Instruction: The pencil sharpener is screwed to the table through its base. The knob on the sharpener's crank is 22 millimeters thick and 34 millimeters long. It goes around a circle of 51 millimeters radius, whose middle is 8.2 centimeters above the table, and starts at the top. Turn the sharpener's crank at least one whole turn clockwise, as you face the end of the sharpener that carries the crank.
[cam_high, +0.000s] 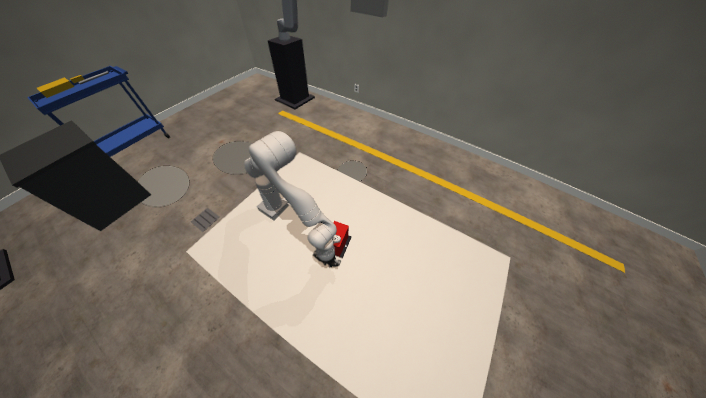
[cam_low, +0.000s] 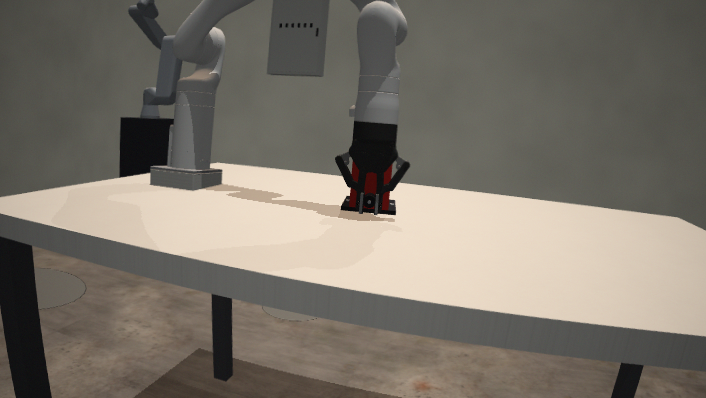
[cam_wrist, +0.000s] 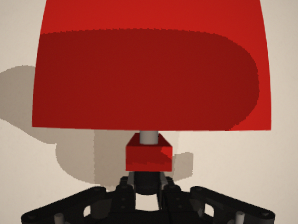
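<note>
Now: hand 2 cm to the right of the knob.
</note>
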